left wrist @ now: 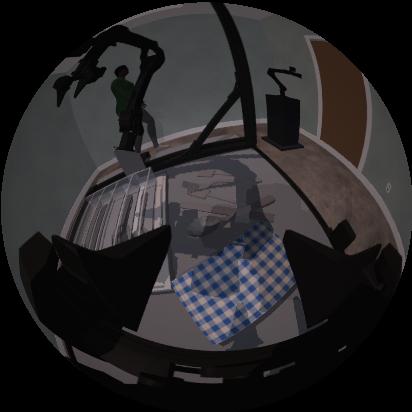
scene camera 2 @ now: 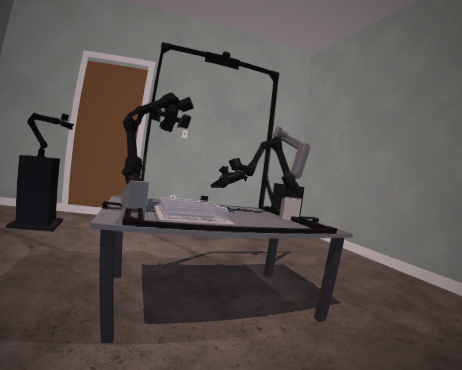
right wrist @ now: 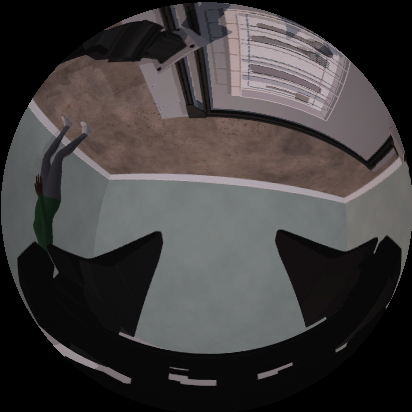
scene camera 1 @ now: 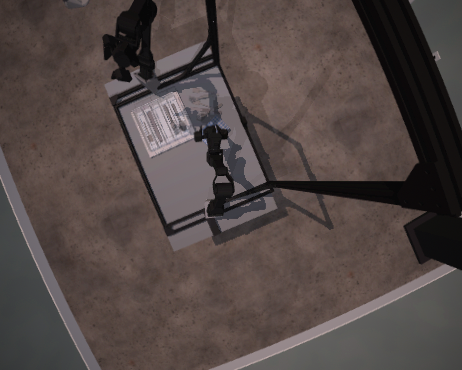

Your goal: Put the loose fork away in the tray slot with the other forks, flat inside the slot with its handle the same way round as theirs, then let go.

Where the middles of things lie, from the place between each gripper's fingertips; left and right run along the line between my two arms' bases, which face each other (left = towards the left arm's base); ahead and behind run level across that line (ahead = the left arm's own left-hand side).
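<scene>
As for the white cutlery tray (scene camera 1: 163, 123), my left gripper is 11 cm above it, 26 cm short of it and 19 cm to the left of it.
My right hand is 380 mm above that same white cutlery tray, 160 mm to the right of it and 40 mm past it. Going by its middle, the tray is nearer to my left gripper than to my right hand.
</scene>
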